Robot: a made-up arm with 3 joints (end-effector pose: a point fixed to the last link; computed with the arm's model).
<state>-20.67 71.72 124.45</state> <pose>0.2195 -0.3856 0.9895 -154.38 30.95 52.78</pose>
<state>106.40 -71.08 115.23</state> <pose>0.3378 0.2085 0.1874 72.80 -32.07 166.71</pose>
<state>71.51 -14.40 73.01</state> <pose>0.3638 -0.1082 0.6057 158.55 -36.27 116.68</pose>
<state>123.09 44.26 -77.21</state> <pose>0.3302 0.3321 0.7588 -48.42 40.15 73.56</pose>
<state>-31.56 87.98 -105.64</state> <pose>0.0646 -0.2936 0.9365 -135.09 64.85 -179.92</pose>
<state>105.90 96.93 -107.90</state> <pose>0.3059 0.5868 0.9389 -148.08 57.47 -55.52</pose>
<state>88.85 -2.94 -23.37</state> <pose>0.4560 0.0562 0.4836 -65.96 -36.41 53.22</pose>
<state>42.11 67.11 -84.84</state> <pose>0.3505 -0.0438 0.8717 -71.90 61.26 -30.49</pose>
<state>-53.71 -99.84 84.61</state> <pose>-0.2272 -0.2070 0.0755 47.76 -29.97 48.50</pose>
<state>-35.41 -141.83 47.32</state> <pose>0.0716 -0.5798 0.1465 38.14 7.04 98.00</pose>
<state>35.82 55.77 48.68</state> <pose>0.4919 -0.1791 0.9102 -128.13 4.78 53.06</pose>
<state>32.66 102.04 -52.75</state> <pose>0.5655 -0.0930 0.8978 -127.39 66.57 -57.89</pose>
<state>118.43 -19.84 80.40</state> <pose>0.4413 0.2022 0.5724 146.95 -33.77 167.28</pose>
